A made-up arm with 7 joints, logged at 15 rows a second.
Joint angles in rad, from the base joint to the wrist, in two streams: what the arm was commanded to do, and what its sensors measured. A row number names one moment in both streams.
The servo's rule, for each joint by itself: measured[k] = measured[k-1] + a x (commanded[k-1-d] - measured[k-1]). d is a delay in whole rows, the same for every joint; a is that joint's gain. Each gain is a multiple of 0.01, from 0.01 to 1. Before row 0 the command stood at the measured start. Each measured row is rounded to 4 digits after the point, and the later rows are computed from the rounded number. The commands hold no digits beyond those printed.
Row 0, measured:
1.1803, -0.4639, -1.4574, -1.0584, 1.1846, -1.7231, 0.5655
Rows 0 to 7, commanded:
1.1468, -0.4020, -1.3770, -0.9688, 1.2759, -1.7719, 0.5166
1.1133, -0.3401, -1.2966, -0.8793, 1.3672, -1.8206, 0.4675
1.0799, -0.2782, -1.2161, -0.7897, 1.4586, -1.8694, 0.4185
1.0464, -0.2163, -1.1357, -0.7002, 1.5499, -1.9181, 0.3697
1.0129, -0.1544, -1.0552, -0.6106, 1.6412, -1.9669, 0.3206
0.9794, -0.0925, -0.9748, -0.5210, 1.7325, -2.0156, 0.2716
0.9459, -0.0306, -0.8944, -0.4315, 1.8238, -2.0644, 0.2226
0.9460, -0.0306, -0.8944, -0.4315, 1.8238, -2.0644, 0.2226
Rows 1 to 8, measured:
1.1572, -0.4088, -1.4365, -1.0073, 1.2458, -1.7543, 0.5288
1.1269, -0.3477, -1.4001, -0.9343, 1.3271, -1.7967, 0.4828
1.0945, -0.2858, -1.3523, -0.8519, 1.4152, -1.8432, 0.4346
1.0613, -0.2239, -1.2960, -0.7654, 1.5054, -1.8911, 0.3859
1.0279, -0.1620, -1.2334, -0.6772, 1.5964, -1.9396, 0.3369
0.9944, -0.1001, -1.1662, -0.5882, 1.6876, -1.9882, 0.2879
0.9609, -0.0382, -1.0955, -0.4989, 1.7789, -2.0370, 0.2389
0.9506, -0.0314, -1.0432, -0.4605, 1.8090, -2.0545, 0.2267
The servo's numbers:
d 0
a 0.69 0.89 0.26 0.57 0.67 0.64 0.75

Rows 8 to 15, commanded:
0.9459, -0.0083, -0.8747, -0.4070, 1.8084, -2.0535, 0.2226
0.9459, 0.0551, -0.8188, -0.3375, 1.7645, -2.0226, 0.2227
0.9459, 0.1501, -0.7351, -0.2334, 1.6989, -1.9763, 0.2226
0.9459, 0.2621, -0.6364, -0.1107, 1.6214, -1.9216, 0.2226
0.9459, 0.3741, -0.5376, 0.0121, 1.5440, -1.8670, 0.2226
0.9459, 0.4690, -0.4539, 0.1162, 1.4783, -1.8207, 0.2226
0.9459, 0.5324, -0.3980, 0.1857, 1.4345, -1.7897, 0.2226
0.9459, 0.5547, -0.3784, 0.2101, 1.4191, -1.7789, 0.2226
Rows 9 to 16, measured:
0.9474, -0.0108, -0.9994, -0.4300, 1.8086, -2.0539, 0.2236
0.9464, 0.0479, -0.9524, -0.3773, 1.7791, -2.0339, 0.2229
0.9461, 0.1389, -0.8959, -0.2953, 1.7254, -1.9970, 0.2227
0.9460, 0.2485, -0.8284, -0.1901, 1.6557, -1.9487, 0.2226
0.9459, 0.3603, -0.7528, -0.0748, 1.5809, -1.8964, 0.2226
0.9459, 0.4570, -0.6751, 0.0341, 1.5122, -1.8480, 0.2226
0.9459, 0.5241, -0.6031, 0.1205, 1.4601, -1.8107, 0.2226
0.9459, 0.5513, -0.5447, 0.1716, 1.4326, -1.7903, 0.2226

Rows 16 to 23, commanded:
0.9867, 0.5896, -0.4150, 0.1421, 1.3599, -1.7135, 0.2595
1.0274, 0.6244, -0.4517, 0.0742, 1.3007, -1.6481, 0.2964
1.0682, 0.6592, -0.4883, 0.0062, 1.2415, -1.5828, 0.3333
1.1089, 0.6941, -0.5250, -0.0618, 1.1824, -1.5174, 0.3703
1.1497, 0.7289, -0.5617, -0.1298, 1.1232, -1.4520, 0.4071
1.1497, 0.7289, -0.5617, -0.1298, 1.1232, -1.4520, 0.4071
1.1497, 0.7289, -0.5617, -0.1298, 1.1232, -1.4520, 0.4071
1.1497, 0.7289, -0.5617, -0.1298, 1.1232, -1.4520, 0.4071
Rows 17 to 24, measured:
0.9741, 0.5854, -0.5110, 0.1548, 1.3839, -1.7411, 0.2503
1.0109, 0.6201, -0.4956, 0.1089, 1.3282, -1.6816, 0.2849
1.0504, 0.6549, -0.4937, 0.0504, 1.2701, -1.6184, 0.3212
1.0908, 0.6898, -0.5018, -0.0136, 1.2113, -1.5538, 0.3580
1.1314, 0.7246, -0.5174, -0.0798, 1.1523, -1.4886, 0.3948
1.1440, 0.7284, -0.5289, -0.1083, 1.1328, -1.4652, 0.4040
1.1479, 0.7288, -0.5374, -0.1206, 1.1264, -1.4568, 0.4063
1.1491, 0.7289, -0.5437, -0.1258, 1.1243, -1.4537, 0.4069

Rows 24 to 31, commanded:
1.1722, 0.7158, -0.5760, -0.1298, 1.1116, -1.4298, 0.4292
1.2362, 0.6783, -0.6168, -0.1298, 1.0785, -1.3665, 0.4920
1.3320, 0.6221, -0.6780, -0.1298, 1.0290, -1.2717, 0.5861
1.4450, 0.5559, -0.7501, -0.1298, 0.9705, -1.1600, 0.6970
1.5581, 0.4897, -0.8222, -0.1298, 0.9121, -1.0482, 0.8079
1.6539, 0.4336, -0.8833, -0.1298, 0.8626, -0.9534, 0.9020
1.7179, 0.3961, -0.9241, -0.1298, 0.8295, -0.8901, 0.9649
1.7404, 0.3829, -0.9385, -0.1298, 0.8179, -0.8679, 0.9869
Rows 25 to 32, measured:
1.1650, 0.7172, -0.5521, -0.1281, 1.1158, -1.4384, 0.4236
1.2141, 0.6826, -0.5689, -0.1291, 1.0908, -1.3924, 0.4749
1.2955, 0.6288, -0.5973, -0.1295, 1.0494, -1.3152, 0.5583
1.3987, 0.5639, -0.6370, -0.1297, 0.9965, -1.2159, 0.6623
1.5087, 0.4979, -0.6852, -0.1298, 0.9400, -1.1086, 0.7715
1.6089, 0.4407, -0.7367, -0.1298, 0.8881, -1.0093, 0.8694
1.6841, 0.4010, -0.7854, -0.1298, 0.8488, -0.9330, 0.9410
1.7229, 0.3849, -0.8252, -0.1298, 0.8281, -0.8913, 0.9754

